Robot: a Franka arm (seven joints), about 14 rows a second.
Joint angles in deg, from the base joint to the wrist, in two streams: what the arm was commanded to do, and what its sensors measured. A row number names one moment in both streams.
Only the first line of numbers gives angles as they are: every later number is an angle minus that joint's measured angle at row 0.
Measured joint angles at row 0:
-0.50, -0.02, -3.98, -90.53, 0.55, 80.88, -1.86
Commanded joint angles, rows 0 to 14:
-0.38, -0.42, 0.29, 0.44, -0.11, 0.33, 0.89
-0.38, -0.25, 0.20, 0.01, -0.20, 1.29, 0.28
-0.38, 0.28, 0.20, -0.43, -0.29, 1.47, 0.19
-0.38, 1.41, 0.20, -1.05, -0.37, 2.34, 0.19
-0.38, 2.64, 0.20, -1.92, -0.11, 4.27, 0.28
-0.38, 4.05, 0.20, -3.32, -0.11, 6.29, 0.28
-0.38, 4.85, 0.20, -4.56, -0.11, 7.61, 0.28
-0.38, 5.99, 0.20, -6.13, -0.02, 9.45, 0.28
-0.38, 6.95, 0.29, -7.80, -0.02, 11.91, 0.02
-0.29, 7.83, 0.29, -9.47, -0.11, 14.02, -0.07
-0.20, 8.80, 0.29, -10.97, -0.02, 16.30, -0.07
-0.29, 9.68, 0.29, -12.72, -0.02, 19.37, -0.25
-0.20, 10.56, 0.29, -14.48, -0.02, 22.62, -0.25
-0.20, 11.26, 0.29, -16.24, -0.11, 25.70, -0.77
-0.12, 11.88, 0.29, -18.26, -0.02, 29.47, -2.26
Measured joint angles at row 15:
0.02, 11.83, 0.04, -14.63, 0.00, 24.29, -0.43
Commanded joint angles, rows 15 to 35:
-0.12, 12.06, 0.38, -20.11, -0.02, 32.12, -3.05
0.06, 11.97, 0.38, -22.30, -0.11, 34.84, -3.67
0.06, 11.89, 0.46, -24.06, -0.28, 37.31, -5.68
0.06, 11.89, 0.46, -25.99, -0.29, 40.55, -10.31
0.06, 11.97, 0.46, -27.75, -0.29, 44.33, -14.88
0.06, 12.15, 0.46, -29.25, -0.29, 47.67, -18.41
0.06, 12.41, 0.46, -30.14, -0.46, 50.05, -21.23
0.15, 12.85, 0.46, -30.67, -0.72, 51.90, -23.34
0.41, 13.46, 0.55, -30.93, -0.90, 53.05, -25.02
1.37, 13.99, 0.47, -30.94, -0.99, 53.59, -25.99
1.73, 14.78, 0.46, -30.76, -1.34, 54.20, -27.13
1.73, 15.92, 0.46, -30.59, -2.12, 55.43, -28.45
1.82, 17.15, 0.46, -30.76, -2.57, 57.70, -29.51
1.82, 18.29, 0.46, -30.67, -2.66, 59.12, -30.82
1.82, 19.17, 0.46, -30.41, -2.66, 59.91, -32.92
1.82, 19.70, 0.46, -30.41, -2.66, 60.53, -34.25
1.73, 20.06, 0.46, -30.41, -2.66, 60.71, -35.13
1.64, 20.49, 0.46, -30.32, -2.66, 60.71, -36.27
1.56, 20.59, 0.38, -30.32, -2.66, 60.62, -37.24
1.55, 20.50, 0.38, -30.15, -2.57, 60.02, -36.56
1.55, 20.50, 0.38, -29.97, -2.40, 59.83, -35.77
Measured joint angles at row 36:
1.56, 20.56, 0.59, -30.68, -1.95, 60.20, -35.69
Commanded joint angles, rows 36 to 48:
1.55, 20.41, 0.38, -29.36, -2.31, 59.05, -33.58
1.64, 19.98, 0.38, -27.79, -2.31, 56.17, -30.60
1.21, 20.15, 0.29, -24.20, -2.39, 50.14, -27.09
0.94, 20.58, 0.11, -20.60, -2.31, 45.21, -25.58
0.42, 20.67, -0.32, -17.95, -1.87, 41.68, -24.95
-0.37, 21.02, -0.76, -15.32, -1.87, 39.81, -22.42
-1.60, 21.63, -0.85, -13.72, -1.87, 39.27, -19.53
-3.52, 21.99, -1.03, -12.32, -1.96, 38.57, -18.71
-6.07, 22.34, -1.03, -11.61, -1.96, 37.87, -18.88
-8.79, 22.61, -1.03, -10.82, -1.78, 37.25, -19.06
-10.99, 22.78, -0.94, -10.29, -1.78, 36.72, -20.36
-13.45, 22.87, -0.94, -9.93, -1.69, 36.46, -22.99
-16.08, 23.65, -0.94, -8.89, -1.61, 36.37, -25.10
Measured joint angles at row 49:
-11.89, 21.76, -1.66, -12.07, -1.92, 38.17, -22.18
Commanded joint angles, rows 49 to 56:
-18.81, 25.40, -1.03, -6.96, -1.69, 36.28, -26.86
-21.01, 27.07, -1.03, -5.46, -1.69, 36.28, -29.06
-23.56, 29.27, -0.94, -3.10, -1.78, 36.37, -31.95
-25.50, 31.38, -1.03, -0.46, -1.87, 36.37, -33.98
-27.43, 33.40, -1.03, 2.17, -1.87, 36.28, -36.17
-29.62, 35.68, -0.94, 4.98, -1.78, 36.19, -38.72
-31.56, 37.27, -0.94, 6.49, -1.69, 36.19, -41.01
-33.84, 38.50, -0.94, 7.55, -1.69, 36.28, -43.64
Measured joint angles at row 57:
-29.93, 34.04, -1.86, 1.45, -1.92, 38.14, -39.20
